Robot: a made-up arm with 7 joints. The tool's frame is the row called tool.
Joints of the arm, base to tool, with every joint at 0 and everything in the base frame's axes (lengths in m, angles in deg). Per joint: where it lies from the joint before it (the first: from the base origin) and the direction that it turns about. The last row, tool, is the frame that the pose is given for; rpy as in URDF.
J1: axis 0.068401 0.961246 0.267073 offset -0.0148 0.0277 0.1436
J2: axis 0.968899 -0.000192 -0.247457 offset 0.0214 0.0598 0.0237
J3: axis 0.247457 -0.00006 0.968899 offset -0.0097 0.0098 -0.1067
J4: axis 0.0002 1 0.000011 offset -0.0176 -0.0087 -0.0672
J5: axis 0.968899 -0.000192 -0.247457 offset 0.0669 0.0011 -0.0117
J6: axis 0.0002 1 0.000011 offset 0.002 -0.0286 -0.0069
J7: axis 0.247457 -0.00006 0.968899 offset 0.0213 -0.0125 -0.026
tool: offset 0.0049 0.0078 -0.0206 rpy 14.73 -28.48 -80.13
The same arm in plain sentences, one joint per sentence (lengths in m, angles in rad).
The arm has seven revolute joints in a row. What follows holds with every joint at zero, and every direction is one of the base frame's.
Joint 1 lies 0.0148 m along -x and 0.0277 m along +y and 0.1436 m along +z from the base frame's origin and rotates about the direction (0.068403, 0.961235, 0.26711).
Joint 2 lies 0.0214 m along +x and 0.0598 m along +y and 0.0237 m along +z from joint 1 and rotates about the direction (0.968889, -0.0002, -0.247497).
Joint 3 lies 0.0097 m along -x and 0.0098 m along +y and 0.1067 m along -z from joint 2 and rotates about the direction (0.247497, -0.0001, 0.968889).
Joint 4 lies 0.0176 m along -x and 0.0087 m along -y and 0.0672 m along -z from joint 3 and rotates about the direction (0.0002, 1, 0).
Joint 5 lies 0.0669 m along +x and 0.0011 m along +y and 0.0117 m along -z from joint 4 and rotates about the direction (0.968889, -0.0002, -0.247497).
Joint 6 lies 0.002 m along +x and 0.0286 m along -y and 0.0069 m along -z from joint 5 and rotates about the direction (0.0002, 1, 0).
Joint 7 lies 0.0213 m along +x and 0.0125 m along -y and 0.026 m along -z from joint 6 and rotates about the direction (0.247497, -0.0001, 0.968889).
The tool frame, which is the frame that the pose is given for, lies 0.0049 m along +x and 0.0078 m along +y and 0.0206 m along -z from joint 7; its axes are the base frame's turned by roll 0.2571, pitch -0.4971 and yaw -1.3985 rad (as in URDF: about the fixed x, then y, then z).

